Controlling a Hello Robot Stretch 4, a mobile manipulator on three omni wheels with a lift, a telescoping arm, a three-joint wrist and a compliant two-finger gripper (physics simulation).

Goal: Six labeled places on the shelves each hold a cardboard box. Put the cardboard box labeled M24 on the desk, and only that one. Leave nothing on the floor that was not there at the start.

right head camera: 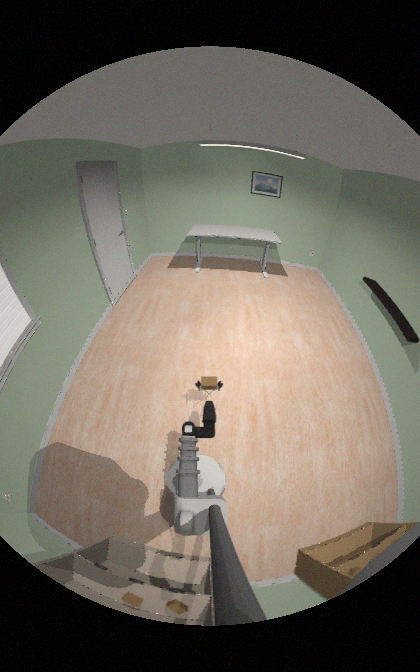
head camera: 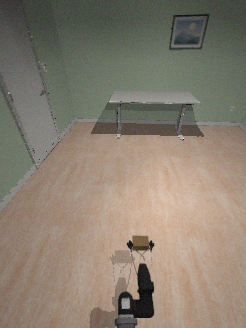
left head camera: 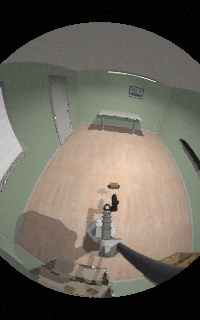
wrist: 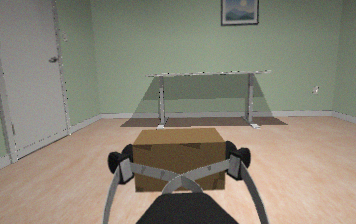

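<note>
A brown cardboard box [head camera: 140,242] [left head camera: 114,185] [right head camera: 209,382] [wrist: 180,165] is held between the two fingertips of my gripper [head camera: 140,245] [left head camera: 114,186] [right head camera: 209,384] [wrist: 179,154], which is shut on it above the floor. No label shows on the box. The desk [head camera: 155,97] [left head camera: 120,115] [right head camera: 234,233] [wrist: 207,74] has a pale top and two legs and stands against the far wall, well ahead of the gripper. Two more cardboard boxes [right head camera: 132,599] [right head camera: 177,607] lie on a shelf of the grey-beige shelf unit at the bottom left of the right head view.
A brown wooden shelf unit [right head camera: 325,573] stands at the lower right of the right head view. A door [head camera: 31,85] [right head camera: 106,230] is at the left, and a dark wall shelf [right head camera: 390,309] is on the right wall. Wood floor [head camera: 125,190] stretches between the gripper and the desk.
</note>
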